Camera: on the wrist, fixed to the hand. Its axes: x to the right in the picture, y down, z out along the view.
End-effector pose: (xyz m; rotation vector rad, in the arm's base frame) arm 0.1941 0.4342 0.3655 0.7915 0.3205 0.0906
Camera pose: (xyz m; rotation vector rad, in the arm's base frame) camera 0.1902 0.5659 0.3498 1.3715 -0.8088 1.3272
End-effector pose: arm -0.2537 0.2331 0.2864 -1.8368 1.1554 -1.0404
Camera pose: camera -0.3659 0.1657 0.2645 -0.3347 1.3657 0.0609
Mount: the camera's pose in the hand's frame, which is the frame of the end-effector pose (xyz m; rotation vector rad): 0.0264 0.0811 -0.1016 0.5035 -0.4492 1.5788
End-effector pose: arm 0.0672 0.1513 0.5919 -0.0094 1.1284 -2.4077
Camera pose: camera 0.0570 0.1693 0.4609 0.3443 0.0616 -1.0513
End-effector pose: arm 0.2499 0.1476 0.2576 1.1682 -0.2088 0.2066
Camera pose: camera 0.2591 0.2735 0.2983 1.2894 -1.5386 1.4388
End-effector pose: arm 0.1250 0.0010 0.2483 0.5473 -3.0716 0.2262
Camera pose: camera 0.0710 0.0819 0.3385 1.4839 2.0085 -0.6309
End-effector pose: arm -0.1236 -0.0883 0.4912 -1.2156 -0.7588 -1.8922
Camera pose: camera -0.1117 -0.2202 0.4843 -1.2410 -0.2172 -0.1339
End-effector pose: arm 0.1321 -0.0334 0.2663 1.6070 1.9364 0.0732
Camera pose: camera 0.1518 0.0454 0.3711 2.7524 0.0028 -0.1432
